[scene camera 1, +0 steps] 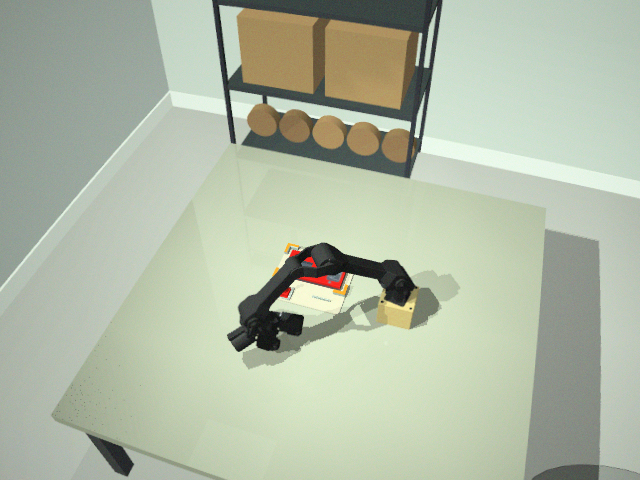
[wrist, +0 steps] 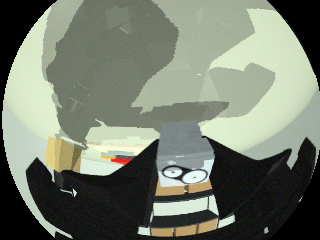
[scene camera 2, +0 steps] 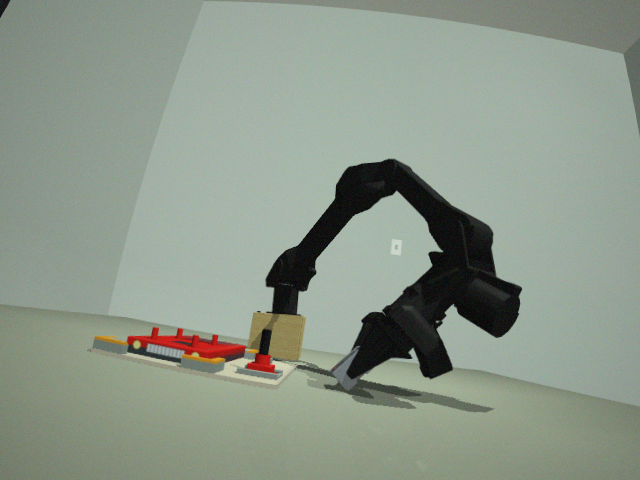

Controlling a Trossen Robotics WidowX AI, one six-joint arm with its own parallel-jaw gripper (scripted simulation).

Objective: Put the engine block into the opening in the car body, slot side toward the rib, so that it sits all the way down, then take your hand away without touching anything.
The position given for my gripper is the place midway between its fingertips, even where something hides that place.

My gripper [scene camera 2: 346,374] holds a grey engine block [wrist: 184,157].
My gripper also shows in scene camera 1 [scene camera 1: 277,317] and in the wrist view [wrist: 180,142].
